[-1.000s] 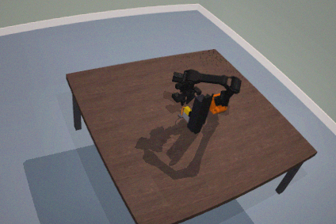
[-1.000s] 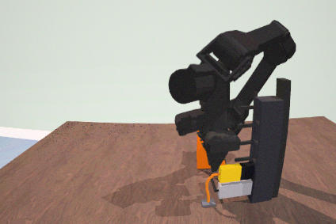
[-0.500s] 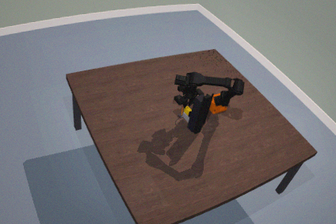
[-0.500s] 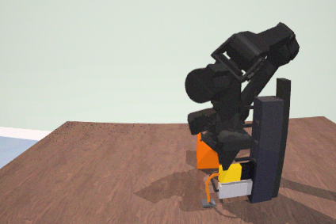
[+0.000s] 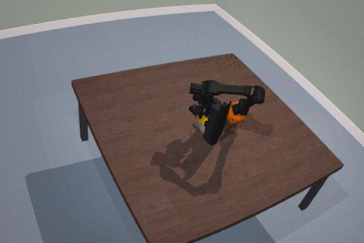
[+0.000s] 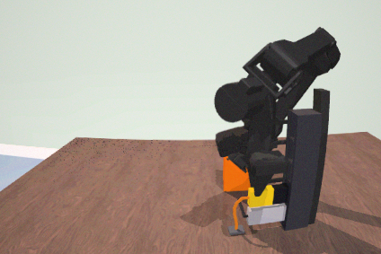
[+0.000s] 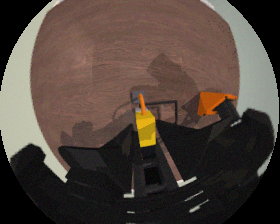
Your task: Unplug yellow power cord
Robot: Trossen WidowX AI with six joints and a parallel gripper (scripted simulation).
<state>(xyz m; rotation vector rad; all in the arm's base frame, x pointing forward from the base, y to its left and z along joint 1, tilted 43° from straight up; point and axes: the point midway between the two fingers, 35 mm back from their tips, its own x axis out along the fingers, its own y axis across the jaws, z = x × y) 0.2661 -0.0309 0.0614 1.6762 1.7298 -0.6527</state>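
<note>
My gripper tip is now 3 cm to the right of the yellow plug and 1 cm past it.
</note>
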